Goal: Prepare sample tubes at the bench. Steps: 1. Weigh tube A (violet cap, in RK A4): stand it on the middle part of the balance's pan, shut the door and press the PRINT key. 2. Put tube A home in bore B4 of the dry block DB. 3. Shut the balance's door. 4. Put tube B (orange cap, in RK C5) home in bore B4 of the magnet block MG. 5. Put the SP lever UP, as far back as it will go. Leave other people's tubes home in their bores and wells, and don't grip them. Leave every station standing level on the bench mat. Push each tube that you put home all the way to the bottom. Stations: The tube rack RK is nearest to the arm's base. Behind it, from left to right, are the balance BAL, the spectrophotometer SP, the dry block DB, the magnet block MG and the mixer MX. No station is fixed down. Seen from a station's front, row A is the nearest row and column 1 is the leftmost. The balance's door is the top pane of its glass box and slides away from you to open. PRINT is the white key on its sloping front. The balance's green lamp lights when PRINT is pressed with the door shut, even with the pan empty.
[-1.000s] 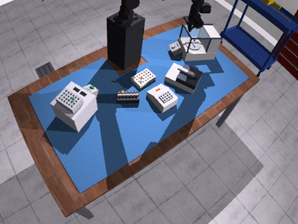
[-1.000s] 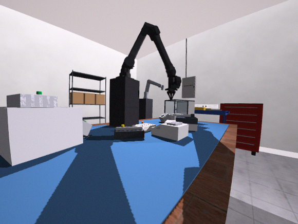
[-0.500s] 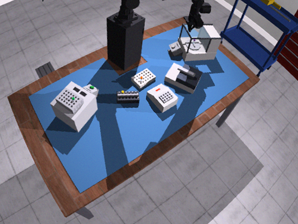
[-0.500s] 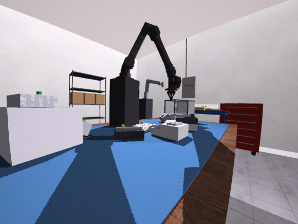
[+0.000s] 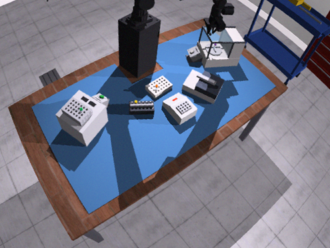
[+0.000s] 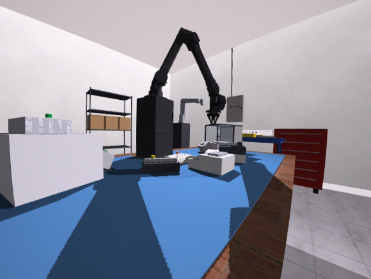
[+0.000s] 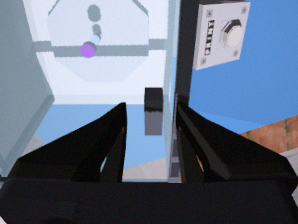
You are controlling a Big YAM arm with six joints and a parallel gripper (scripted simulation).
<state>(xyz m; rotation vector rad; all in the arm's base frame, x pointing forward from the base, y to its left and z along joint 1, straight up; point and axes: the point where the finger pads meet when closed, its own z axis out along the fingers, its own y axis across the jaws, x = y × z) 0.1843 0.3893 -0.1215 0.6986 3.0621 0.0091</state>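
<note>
The print key is 150 mm below my hand, 80 mm to the right of it and 40 mm behind it. From my hand the other things lie so: tube rack RK (400 mm to the right, 210 mm below, 40 mm ahead); then violet-capped tube (120 mm below, 50 mm to the left, 30 mm ahead); then SP lever (190 mm to the right, 190 mm ahead, 130 mm below).
</note>
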